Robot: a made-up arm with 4 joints.
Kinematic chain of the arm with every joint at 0, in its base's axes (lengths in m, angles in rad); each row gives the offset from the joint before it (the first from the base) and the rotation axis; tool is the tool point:
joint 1: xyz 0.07 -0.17 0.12 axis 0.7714 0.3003 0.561
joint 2: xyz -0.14 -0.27 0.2 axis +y
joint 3: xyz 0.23 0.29 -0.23 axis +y
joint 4: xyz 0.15 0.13 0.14 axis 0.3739 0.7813 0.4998
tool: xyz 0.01 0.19 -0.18
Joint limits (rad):
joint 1: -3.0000..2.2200
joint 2: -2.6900..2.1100
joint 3: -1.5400..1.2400
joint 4: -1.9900..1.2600
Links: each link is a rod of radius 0.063 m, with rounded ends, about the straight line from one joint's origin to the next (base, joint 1, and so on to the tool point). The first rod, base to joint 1, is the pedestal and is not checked.
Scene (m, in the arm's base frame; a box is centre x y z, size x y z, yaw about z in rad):
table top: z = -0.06
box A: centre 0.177 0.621 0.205 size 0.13 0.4 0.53 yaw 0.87
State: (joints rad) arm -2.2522 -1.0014 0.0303 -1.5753
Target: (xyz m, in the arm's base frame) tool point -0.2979 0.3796 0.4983
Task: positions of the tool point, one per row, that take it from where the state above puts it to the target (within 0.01 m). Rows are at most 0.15 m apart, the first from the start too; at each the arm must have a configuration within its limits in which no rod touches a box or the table.
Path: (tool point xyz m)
1: 0.5333 0.2688 0.3879
2: 0.4802 0.1810 0.4399
3: 0.4364 0.0870 0.4550
4: 0.3990 0.0007 0.4369
5: 0.3639 -0.0677 0.3943
6: 0.3616 0.0415 0.4351
7: 0.3293 0.1487 0.4704
8: 0.2676 0.2458 0.4996
9: 0.1799 0.3252 0.5216
10: 0.0715 0.3808 0.5347
11: -0.0501 0.4089 0.5367
12: -0.1762 0.4081 0.5252
13: -0.2979 0.3796 0.4983

